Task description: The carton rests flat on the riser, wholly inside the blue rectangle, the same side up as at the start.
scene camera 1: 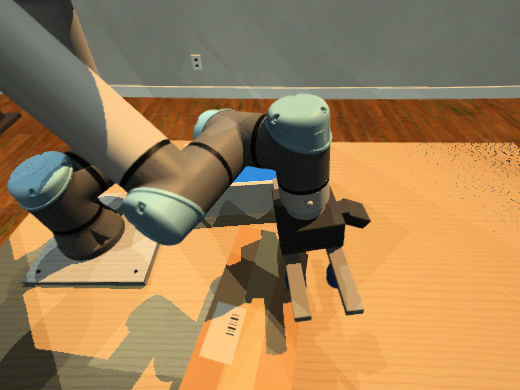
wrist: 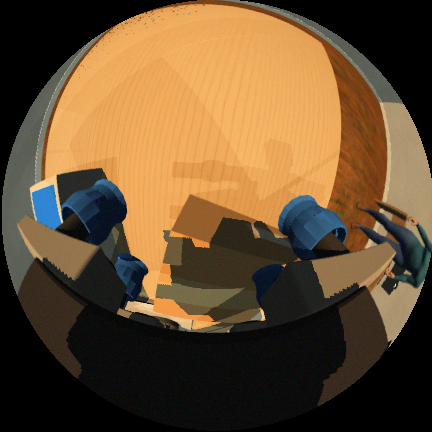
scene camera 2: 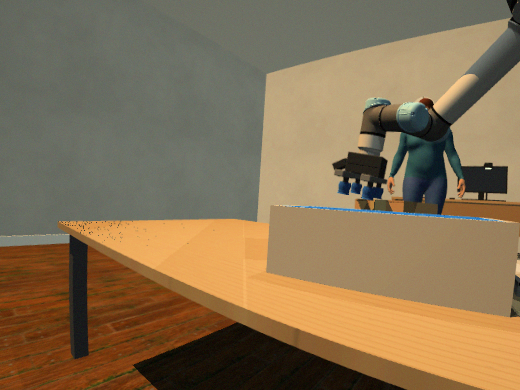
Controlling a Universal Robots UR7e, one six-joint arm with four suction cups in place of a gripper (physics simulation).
My suction head carries nothing. The cup is 17 cm from the middle of a carton. A riser rests on the table.
